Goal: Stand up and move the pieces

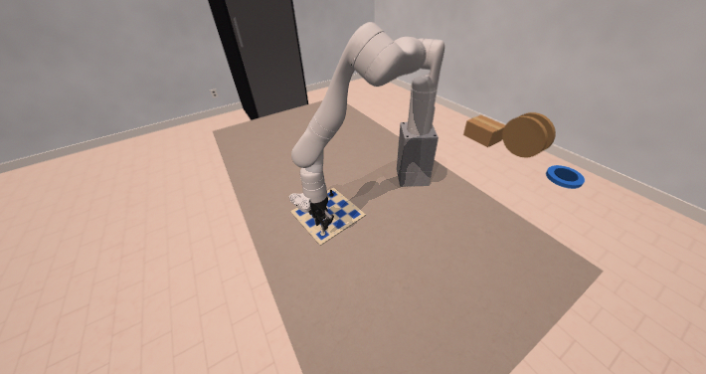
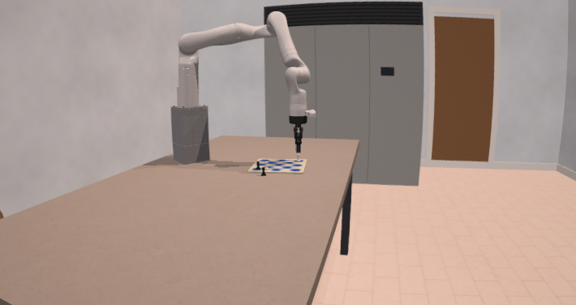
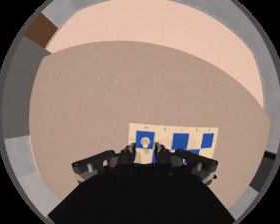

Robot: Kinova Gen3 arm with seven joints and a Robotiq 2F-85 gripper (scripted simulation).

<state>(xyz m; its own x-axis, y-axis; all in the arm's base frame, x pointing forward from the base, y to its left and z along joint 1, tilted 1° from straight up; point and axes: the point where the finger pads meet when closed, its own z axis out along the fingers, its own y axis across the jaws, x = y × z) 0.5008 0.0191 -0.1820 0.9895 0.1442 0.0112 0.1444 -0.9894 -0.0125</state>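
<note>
The cream chessboard lies 80 mm to the right of my hand, 70 mm behind it and 60 mm below it.
</note>
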